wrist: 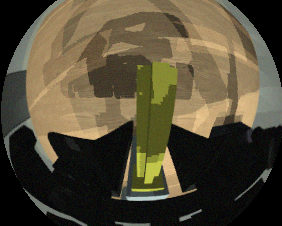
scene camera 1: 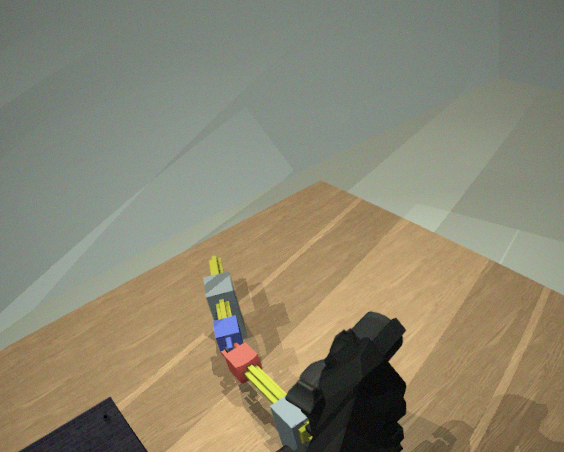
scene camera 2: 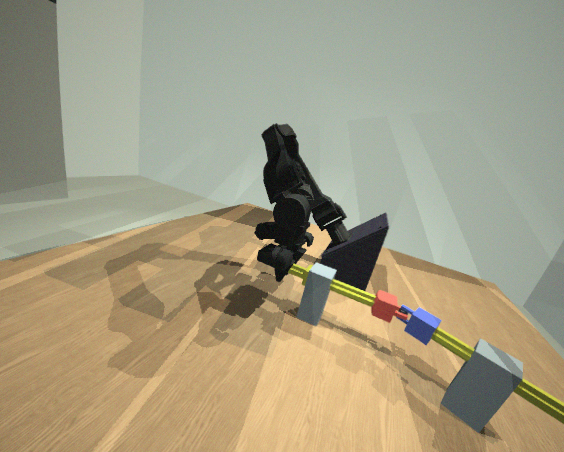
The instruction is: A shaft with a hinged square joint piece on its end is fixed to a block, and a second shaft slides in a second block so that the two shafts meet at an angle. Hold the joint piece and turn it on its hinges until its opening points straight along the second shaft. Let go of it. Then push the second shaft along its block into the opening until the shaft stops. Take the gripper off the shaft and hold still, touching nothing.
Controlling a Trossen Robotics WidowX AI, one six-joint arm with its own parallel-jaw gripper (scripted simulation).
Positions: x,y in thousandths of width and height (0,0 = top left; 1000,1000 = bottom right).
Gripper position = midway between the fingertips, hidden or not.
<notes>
In view: my gripper (scene camera 2: 499,614) and a red square joint piece (scene camera 1: 426,791).
My gripper also shows in the wrist view (wrist: 527,551).
</notes>
